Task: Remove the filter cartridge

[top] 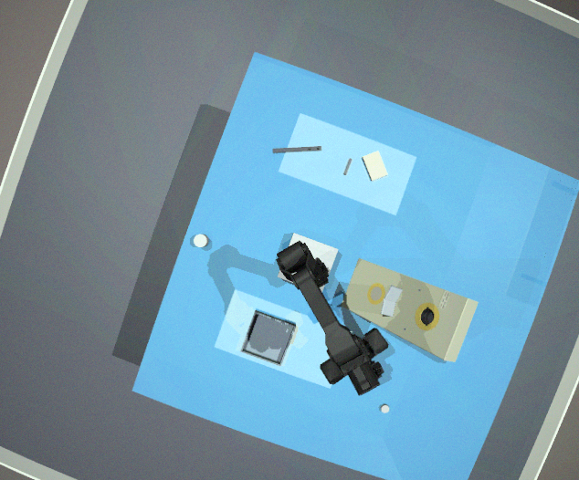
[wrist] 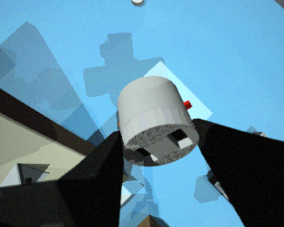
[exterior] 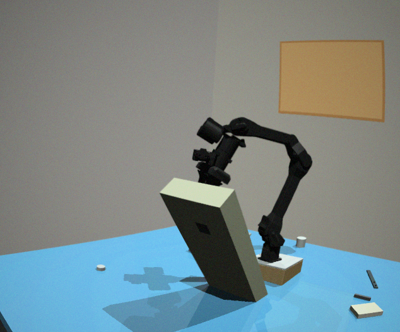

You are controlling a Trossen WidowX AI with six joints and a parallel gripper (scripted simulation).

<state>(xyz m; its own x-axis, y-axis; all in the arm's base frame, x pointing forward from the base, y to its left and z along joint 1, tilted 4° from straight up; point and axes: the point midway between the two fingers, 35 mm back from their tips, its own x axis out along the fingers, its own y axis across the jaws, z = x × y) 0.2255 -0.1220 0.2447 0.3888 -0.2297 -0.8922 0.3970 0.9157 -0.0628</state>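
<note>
My gripper tip is 220 mm past the grey square tray, 150 mm to the left of it and 270 mm above it. Also, from my gripper tip: cream block 220 mm behind, 560 mm to the left, 270 mm below; then round grey filter cartridge right at my gripper tip.
</note>
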